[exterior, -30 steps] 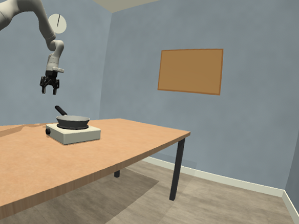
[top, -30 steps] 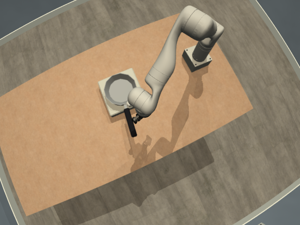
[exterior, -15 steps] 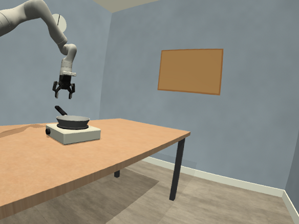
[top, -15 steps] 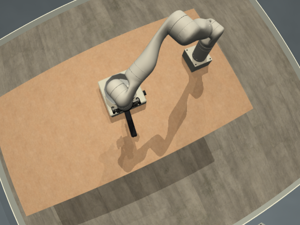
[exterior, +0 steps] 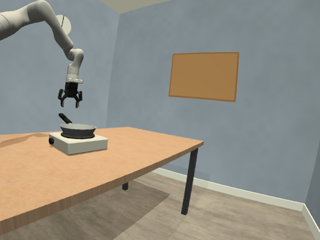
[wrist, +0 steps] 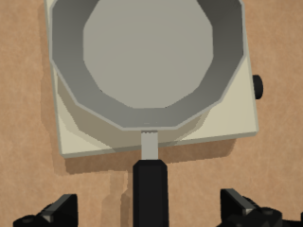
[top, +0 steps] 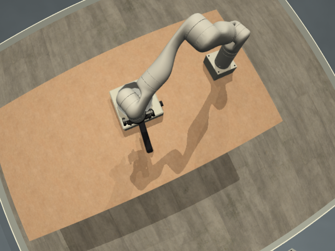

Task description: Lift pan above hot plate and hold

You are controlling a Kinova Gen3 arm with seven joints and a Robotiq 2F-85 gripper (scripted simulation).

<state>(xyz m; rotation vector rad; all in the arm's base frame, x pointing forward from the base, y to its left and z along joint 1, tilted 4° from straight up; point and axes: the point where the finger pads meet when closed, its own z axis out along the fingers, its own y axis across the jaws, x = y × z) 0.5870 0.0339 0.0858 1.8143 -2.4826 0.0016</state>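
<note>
Right now my hand is 110 mm above the grey pan, 70 mm to the left of it and 20 mm past it. Round my hand: hot plate 180 mm below, 130 mm to the right, 60 mm behind.
</note>
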